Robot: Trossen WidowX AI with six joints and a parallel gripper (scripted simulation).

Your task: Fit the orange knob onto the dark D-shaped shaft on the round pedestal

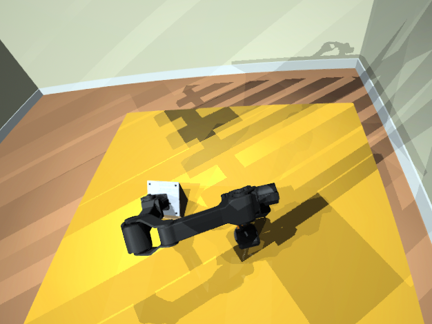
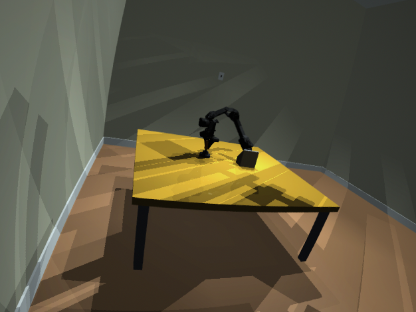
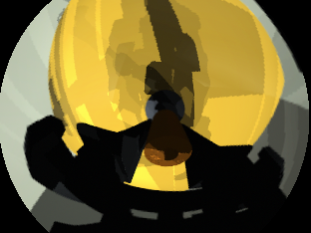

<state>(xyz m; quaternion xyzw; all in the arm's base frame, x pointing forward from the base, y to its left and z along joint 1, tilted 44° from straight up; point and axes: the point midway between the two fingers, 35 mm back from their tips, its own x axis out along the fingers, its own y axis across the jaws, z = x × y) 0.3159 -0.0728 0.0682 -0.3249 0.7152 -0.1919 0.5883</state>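
Now: the round dark pedestal 4 cm below my gripper tip. The rest, counted from my gripper tip: orange knob (2 cm above).
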